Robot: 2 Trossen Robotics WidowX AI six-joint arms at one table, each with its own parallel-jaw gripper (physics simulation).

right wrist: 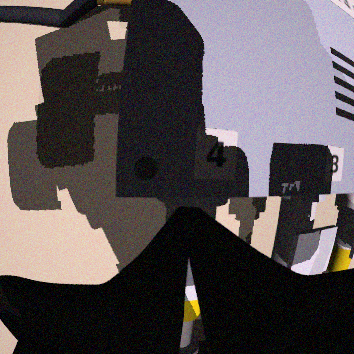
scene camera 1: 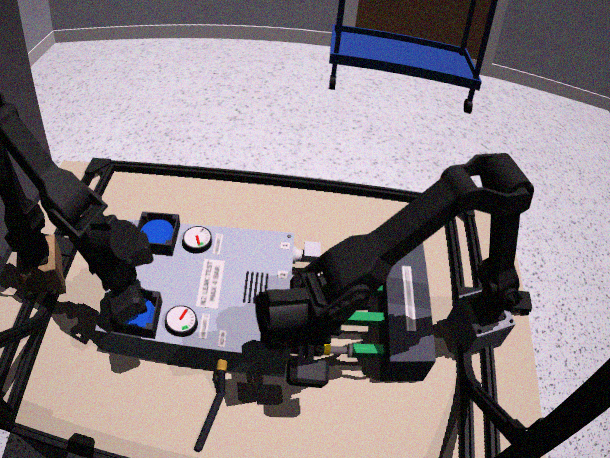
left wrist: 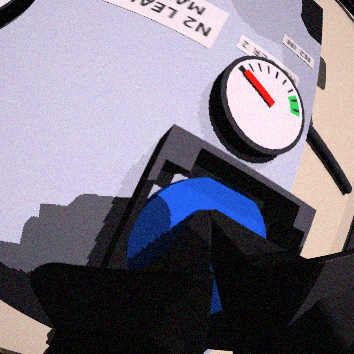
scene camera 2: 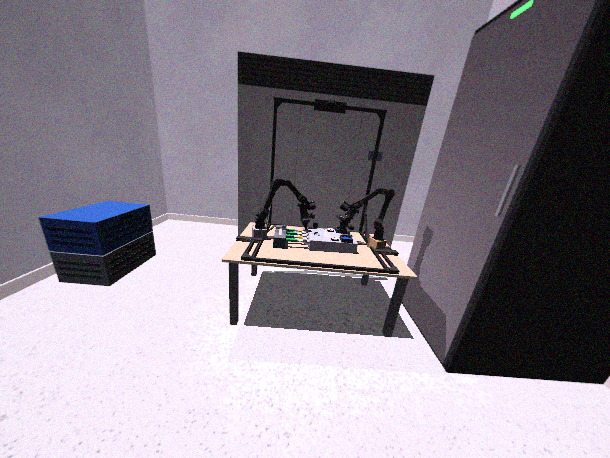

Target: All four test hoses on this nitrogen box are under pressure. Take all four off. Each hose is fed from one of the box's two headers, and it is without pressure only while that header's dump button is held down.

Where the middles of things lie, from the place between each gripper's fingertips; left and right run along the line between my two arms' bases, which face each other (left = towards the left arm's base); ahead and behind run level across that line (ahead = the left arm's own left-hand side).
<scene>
The dark manifold (scene camera 1: 407, 332) lies 470 mm to the right of my left hand, 110 mm ahead of it and 50 mm below it.
I see my right gripper 120 mm short of the dark manifold, 200 mm to the left of it and 30 mm above it.
</scene>
